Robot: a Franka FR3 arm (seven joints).
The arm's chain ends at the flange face. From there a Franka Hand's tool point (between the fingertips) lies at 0.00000 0.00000 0.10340 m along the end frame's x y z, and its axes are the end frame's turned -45 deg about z.
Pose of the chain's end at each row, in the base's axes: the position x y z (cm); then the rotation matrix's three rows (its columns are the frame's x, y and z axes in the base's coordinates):
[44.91 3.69 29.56], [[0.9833 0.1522 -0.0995], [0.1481 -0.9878 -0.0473], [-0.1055 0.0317 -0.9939]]
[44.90 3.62 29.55], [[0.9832 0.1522 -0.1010], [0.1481 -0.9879 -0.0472], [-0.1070 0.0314 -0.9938]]
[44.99 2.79 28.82], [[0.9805 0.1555 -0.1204], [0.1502 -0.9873 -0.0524], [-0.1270 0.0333 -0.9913]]
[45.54 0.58 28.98], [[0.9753 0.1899 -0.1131], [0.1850 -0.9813 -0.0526], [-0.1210 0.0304 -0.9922]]
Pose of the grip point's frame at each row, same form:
[43.88 3.20 19.28], [[0.5877 0.8029 -0.0995], [0.8032 -0.5938 -0.0473], [-0.0970 -0.0522 -0.9939]]
[43.86 3.13 19.27], [[0.5876 0.8028 -0.1010], [0.8033 -0.5938 -0.0472], [-0.0979 -0.0535 -0.9938]]
[43.75 2.25 18.57], [[0.5834 0.8033 -0.1204], [0.8043 -0.5919 -0.0524], [-0.1133 -0.0663 -0.9913]]
[44.37 0.04 18.72], [[0.5554 0.8239 -0.1131], [0.8247 -0.5631 -0.0526], [-0.1071 -0.0641 -0.9922]]

